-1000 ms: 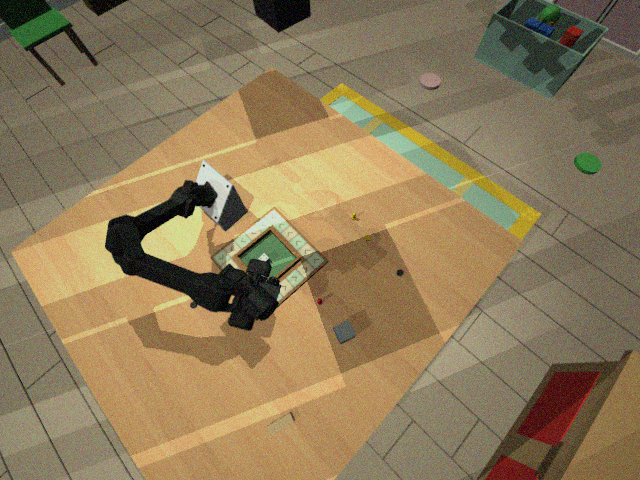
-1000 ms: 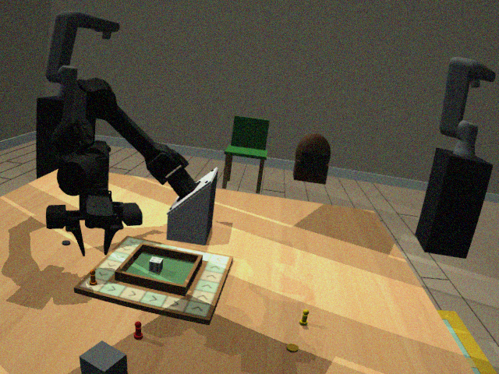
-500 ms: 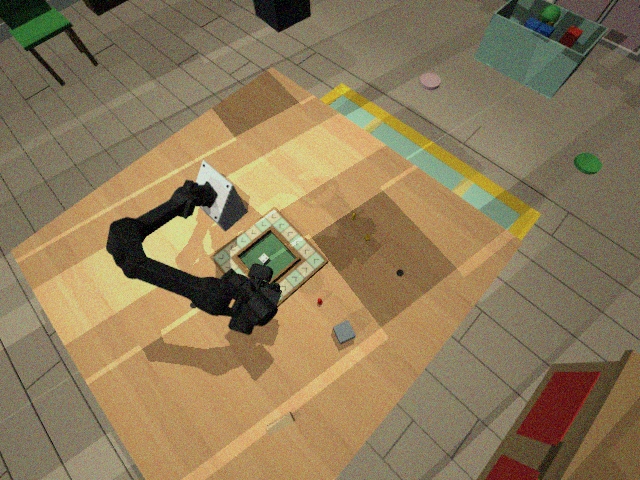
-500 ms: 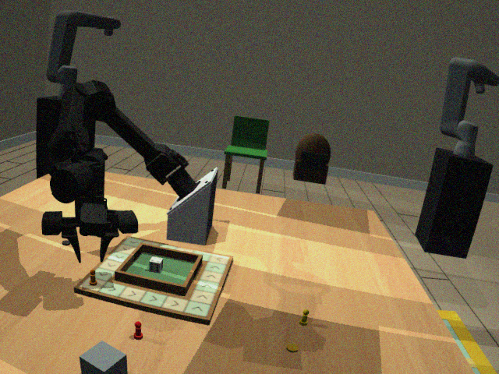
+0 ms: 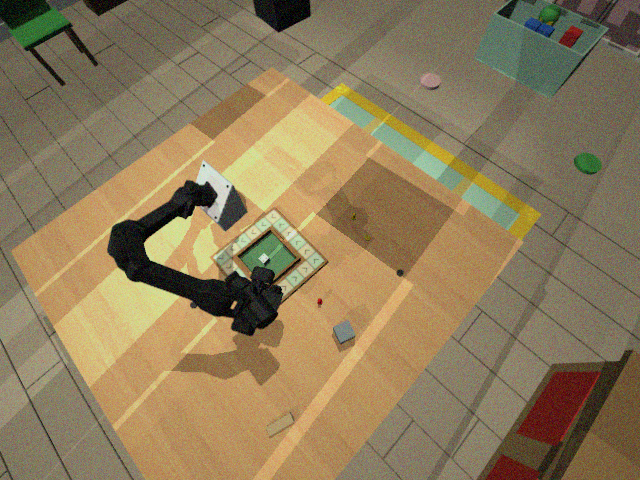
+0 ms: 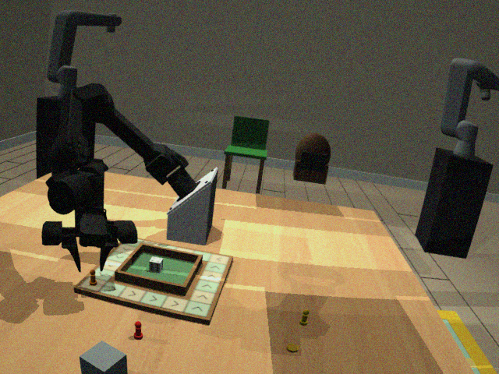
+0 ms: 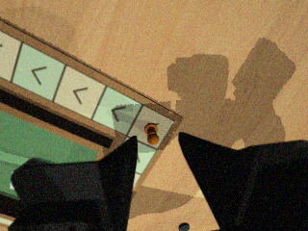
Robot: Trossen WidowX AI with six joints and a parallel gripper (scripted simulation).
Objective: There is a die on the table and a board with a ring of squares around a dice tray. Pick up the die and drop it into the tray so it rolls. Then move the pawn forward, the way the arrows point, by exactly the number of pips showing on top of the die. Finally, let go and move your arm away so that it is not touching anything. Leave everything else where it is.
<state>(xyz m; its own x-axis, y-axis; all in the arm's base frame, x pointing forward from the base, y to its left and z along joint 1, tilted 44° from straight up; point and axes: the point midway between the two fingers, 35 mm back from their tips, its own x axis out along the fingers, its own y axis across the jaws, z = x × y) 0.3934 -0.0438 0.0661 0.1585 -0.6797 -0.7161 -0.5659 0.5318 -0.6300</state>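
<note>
Right now my gripper tip is 1 cm past the orange pawn and 2 cm above it. The rest, counted from my gripper tip: green tray: 12 cm behind, 11 cm to the left, 4 cm below; white die: 12 cm behind, 10 cm to the left, 2 cm below; red pawn: 10 cm ahead, 15 cm to the left, 3 cm below.
</note>
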